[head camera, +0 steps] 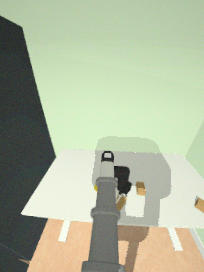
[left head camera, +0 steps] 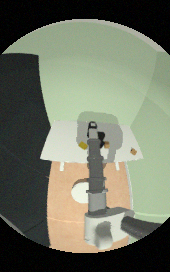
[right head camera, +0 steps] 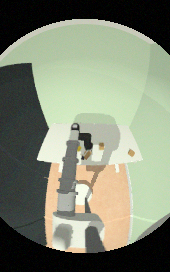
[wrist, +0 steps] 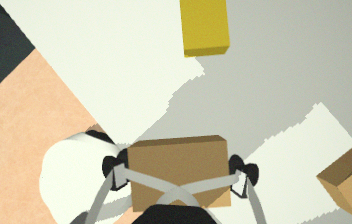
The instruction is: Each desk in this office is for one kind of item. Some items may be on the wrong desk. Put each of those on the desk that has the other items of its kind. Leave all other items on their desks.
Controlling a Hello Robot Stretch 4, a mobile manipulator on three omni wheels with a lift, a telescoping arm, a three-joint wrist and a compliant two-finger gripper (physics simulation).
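Frame: origin at the robot's base, x ahead, y left, z up, level; metres.
Seen in the pictures: gripper, between the fingertips: (head camera: 118, 204) (right head camera: 86, 155) (wrist: 179, 165); robot's base, origin of its link: (left head camera: 82, 191) (right head camera: 79, 193).
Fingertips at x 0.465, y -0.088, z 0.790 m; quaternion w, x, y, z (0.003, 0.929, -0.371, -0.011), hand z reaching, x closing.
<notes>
Offsets run from my fingertips to a thing's top centre. Level surfaces: height alone.
My gripper (wrist: 179, 165) is shut on a brown box @[dx +0.000, dy +0.000, dz +0.047 m] (wrist: 177, 155) (head camera: 121, 202) (right head camera: 88, 155), with one finger at each side of it. The box appears over the front part of the white desk @[dz -0.097 m] (head camera: 50, 195) (left head camera: 60, 145) (right head camera: 50, 147) (wrist: 100, 50); its height above the top is hard to tell. A yellow block @[dx +0.151, dy +0.128, dz -0.052 m] (wrist: 204, 27) (left head camera: 83, 145) (right head camera: 79, 148) lies on the desk, left of the held box in the head views. A smaller brown box @[dx +0.173, dy -0.199, dz -0.047 m] (head camera: 141, 188) (right head camera: 101, 146) (wrist: 340, 182) lies to its right. Another brown box @[dx +0.047, dy -0.635, dz -0.047 m] (head camera: 200, 204) (left head camera: 133, 151) (right head camera: 131, 152) lies near the desk's right edge.
A round white object (left head camera: 80, 191) (wrist: 65, 170) stands in front of the desk over the tan floor @[dz -0.817 m] (left head camera: 65, 230). A tall dark panel (head camera: 20, 125) (left head camera: 20, 100) (right head camera: 15, 110) rises at the left. Pale green walls stand behind and right of the desk.
</notes>
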